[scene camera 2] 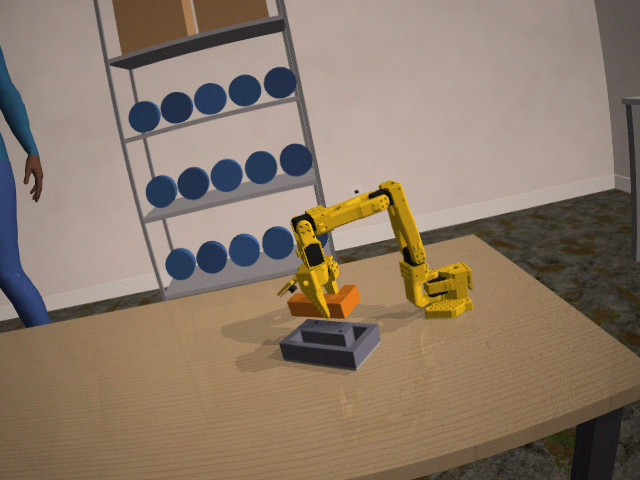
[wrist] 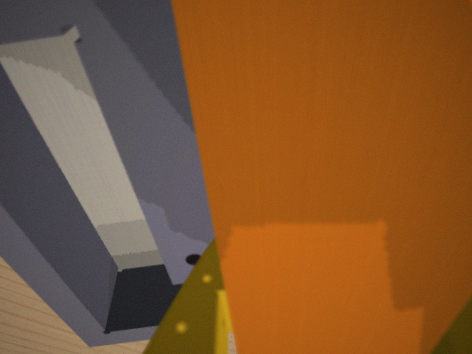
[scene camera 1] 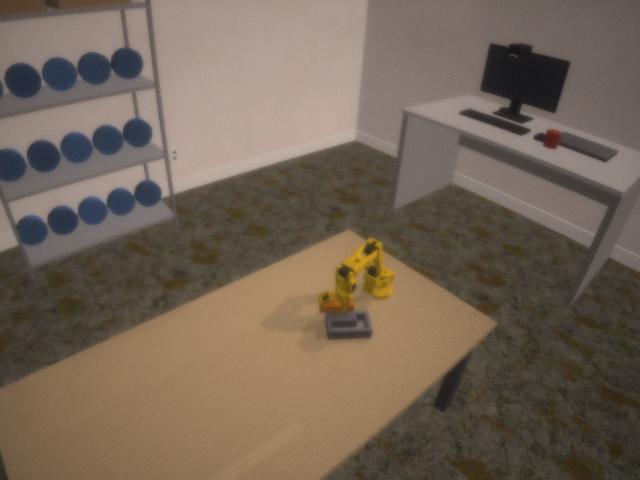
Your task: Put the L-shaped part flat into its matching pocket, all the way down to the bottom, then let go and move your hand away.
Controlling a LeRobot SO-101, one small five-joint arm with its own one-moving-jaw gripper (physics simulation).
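Places are measured from the arm's base along level axes (x left, y ahead, z down), in metres.
Pixels of known places: hand, its tool point: (scene camera 2: 327,315) (wrist: 241,249) (scene camera 1: 343,310); arm's base, origin of its link: (scene camera 2: 435,308) (scene camera 1: 373,292).
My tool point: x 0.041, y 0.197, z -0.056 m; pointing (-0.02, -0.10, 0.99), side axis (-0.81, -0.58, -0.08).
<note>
For each thing: its top centre in the pictures, then the offset to it from my tool point. Level surfaces: height alone.
- orange L-shaped part, centre of its top: (scene camera 2: 321,290) (scene camera 1: 336,297) dx -0.037, dy +0.001, dz -0.032 m
- grey tray with the pocket, centre of its top: (wrist: 142,238) (scene camera 2: 328,333) (scene camera 1: 348,321) dx +0.031, dy +0.006, dz +0.019 m
- wooden table, height of its surface: dz +0.056 m
The orange L-shaped part (scene camera 1: 330,306) (scene camera 2: 341,306) (wrist: 320,130) is held level above the table, at the far side of the grey tray with the pocket (scene camera 1: 349,334) (scene camera 2: 321,356) (wrist: 40,200). My gripper (scene camera 1: 345,308) (scene camera 2: 328,305) is shut on the part, one jaw on its near side in scene camera 2. In the wrist view the part fills the right half and hides some of the tray, whose pale pocket floor shows at the left. The part is outside the pocket, and how far it overhangs the tray's far wall is unclear.
The tray stands on the wooden table (scene camera 1: 206,382) (scene camera 2: 180,403). The arm's yellow base stands on the table to the right of the part. A shelf rack (scene camera 1: 161,118) (scene camera 2: 135,191), a white desk (scene camera 1: 413,149) and a person's arm and leg (scene camera 2: 15,232) are off the table.
</note>
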